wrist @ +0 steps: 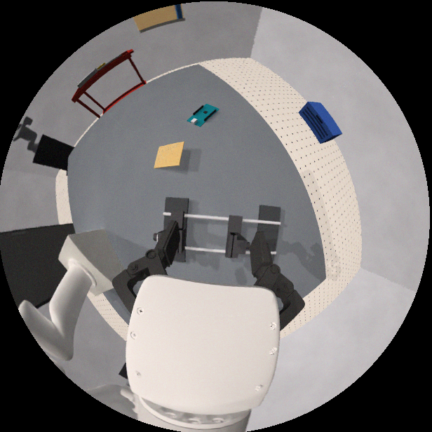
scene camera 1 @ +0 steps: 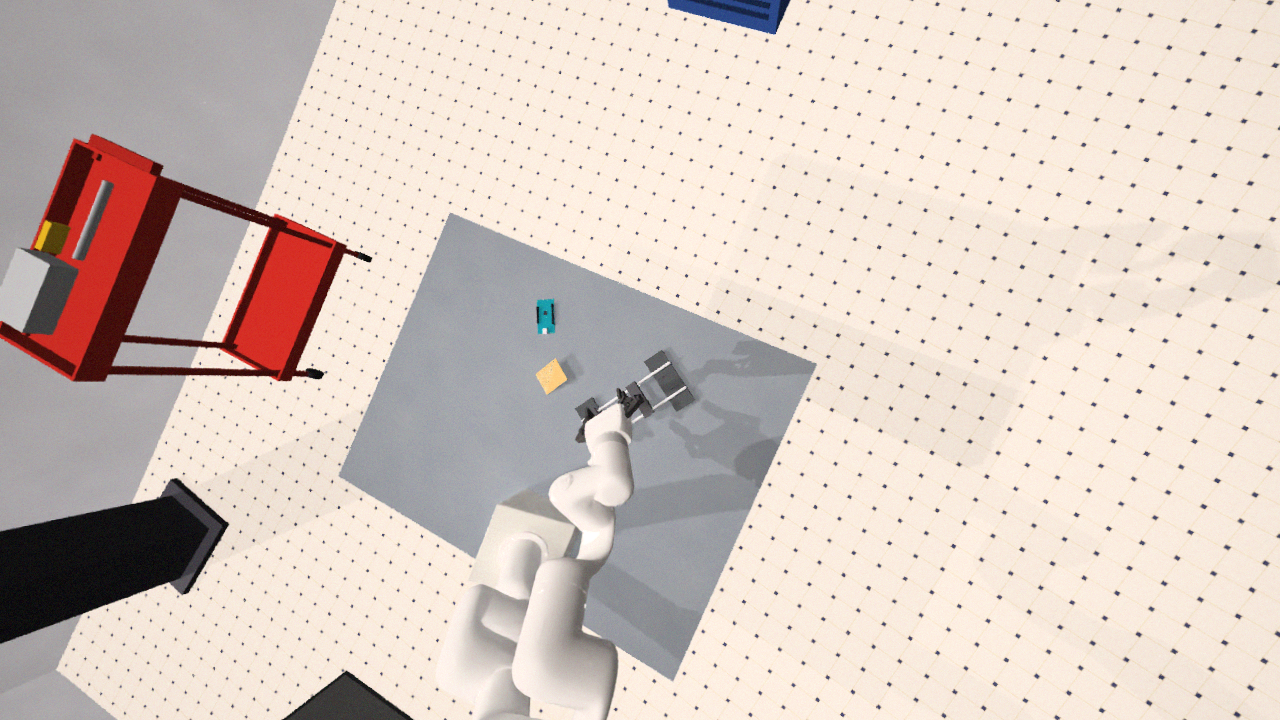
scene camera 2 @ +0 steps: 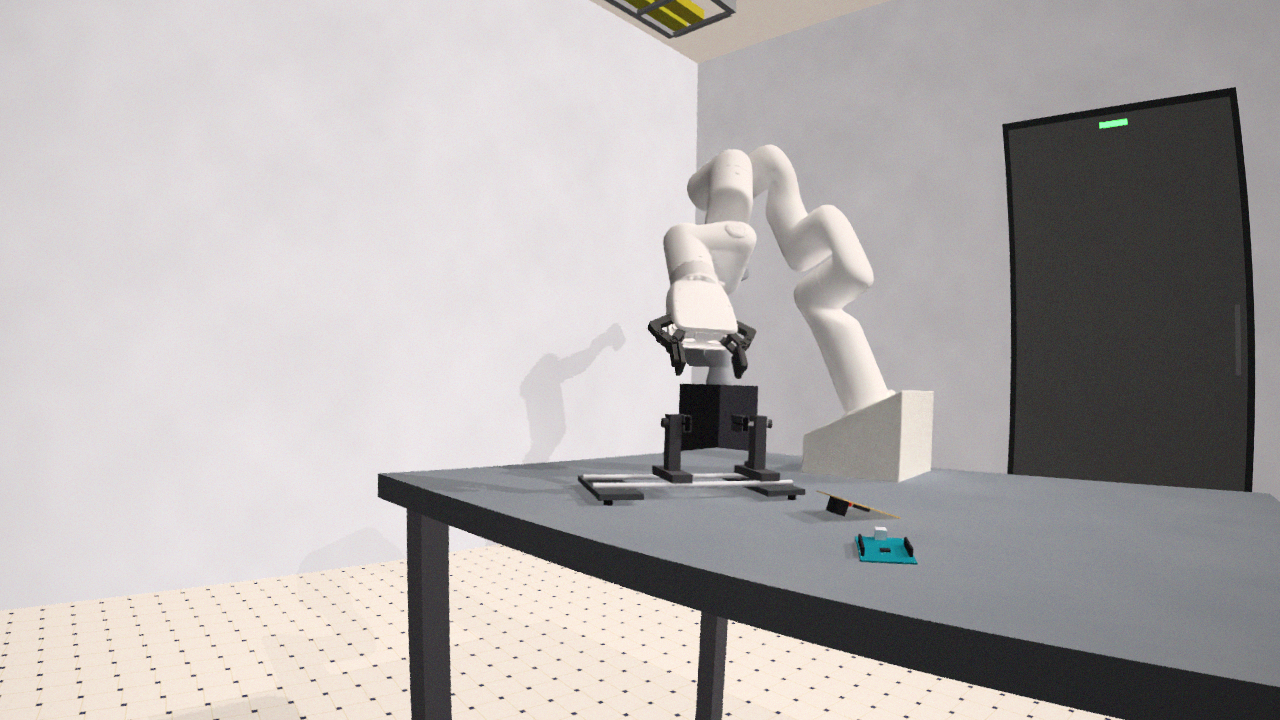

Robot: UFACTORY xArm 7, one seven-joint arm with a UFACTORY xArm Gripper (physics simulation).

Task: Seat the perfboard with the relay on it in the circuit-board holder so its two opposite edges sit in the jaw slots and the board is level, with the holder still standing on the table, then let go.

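Frame: origin at the arm's base, x ahead, y left, z up, level; centimetres.
Seen in the pictures: gripper, fingertip midpoint: [scene camera 1: 605, 402] [scene camera 2: 711, 371]; arm's base, link origin: [scene camera 1: 523, 553] [scene camera 2: 870, 412].
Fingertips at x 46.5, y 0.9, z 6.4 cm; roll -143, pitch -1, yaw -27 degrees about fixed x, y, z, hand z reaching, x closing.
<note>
Offsets run from my fingertips to a thing's top centre. Level surfaces: height alone.
The perfboard @(dx -5.6, dy +21.2, dz -15.2 cm) [scene camera 1: 551, 376] [scene camera 2: 879, 511] [wrist: 169, 155] is a tan square lying tilted on the table, beside the holder. Its dark relay @(dx -4.0, dy +19.4, dz -15.8 cm) [scene camera 2: 837, 505] is underneath and props up one side. The circuit-board holder @(dx +0.5, dy -3.5, dz -6.4 cm) [scene camera 1: 668, 379] [scene camera 2: 672, 445] [wrist: 234, 229] stands on the table, with two dark base feet, two light rods and two upright jaw posts. No board is between its jaws. My gripper [scene camera 1: 608, 410] [scene camera 2: 708, 368] [wrist: 215, 234] is open and empty, above the holder's jaws, fingers spread along the line of the posts. In the wrist view the fingers partly hide the holder.
A teal circuit board @(dx +7.9, dy +32.9, dz -16.8 cm) [scene camera 1: 546, 316] [scene camera 2: 886, 549] [wrist: 204, 115] lies flat on the table @(dz -18.0 cm) [scene camera 1: 447, 376], beyond the perfboard from the holder. The pale robot base [scene camera 2: 872, 438] [wrist: 95, 255] stands on the table. A red cart [scene camera 1: 290, 295] and a blue crate [scene camera 1: 729, 10] [wrist: 320, 122] are away from the table.
</note>
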